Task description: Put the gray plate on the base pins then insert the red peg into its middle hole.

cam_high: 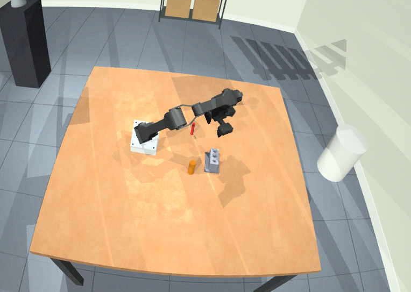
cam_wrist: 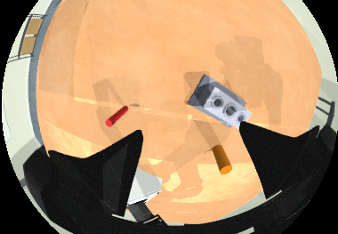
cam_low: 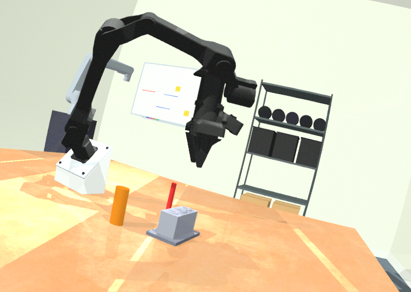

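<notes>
The red peg is 110 mm below my gripper tip, 100 mm to the left of it and 90 mm behind it. The rest, counted from my gripper tip: orange cylinder: 150 mm to the right, 110 mm below, 80 mm behind; base: 140 mm below, 80 mm to the right, 20 mm ahead; gray plate: 110 mm below, 80 mm to the right, 20 mm ahead.
</notes>
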